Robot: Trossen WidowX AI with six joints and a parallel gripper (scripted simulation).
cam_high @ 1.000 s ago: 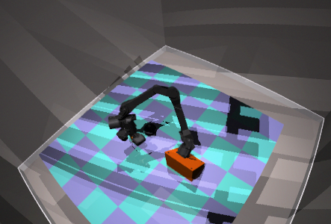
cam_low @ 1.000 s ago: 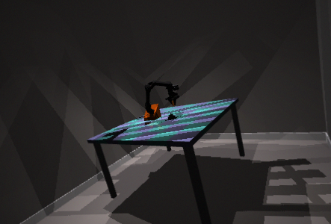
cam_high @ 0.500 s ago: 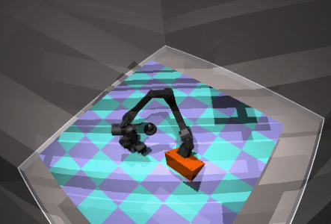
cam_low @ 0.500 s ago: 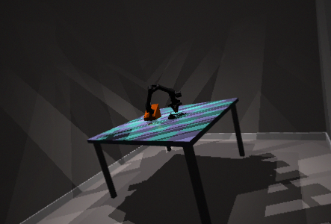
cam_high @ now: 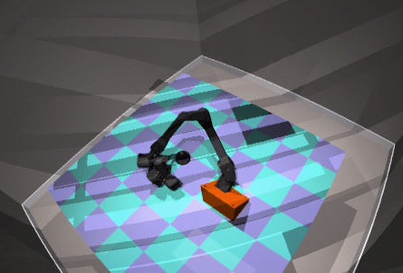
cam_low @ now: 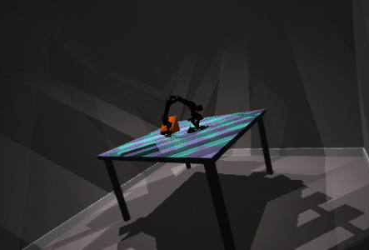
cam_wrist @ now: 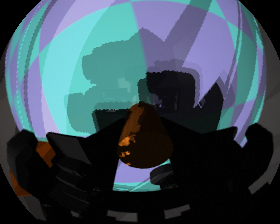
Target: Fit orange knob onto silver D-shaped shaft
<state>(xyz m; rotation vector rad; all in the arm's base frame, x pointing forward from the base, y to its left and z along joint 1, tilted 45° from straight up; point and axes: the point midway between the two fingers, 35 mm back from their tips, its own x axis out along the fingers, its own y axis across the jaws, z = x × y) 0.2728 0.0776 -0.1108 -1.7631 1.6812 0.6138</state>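
The orange knob lies 30 mm above my gripper tip. Round my gripper tip: dark round pedestal: 160 mm to the right, 50 mm ahead, 20 mm above.
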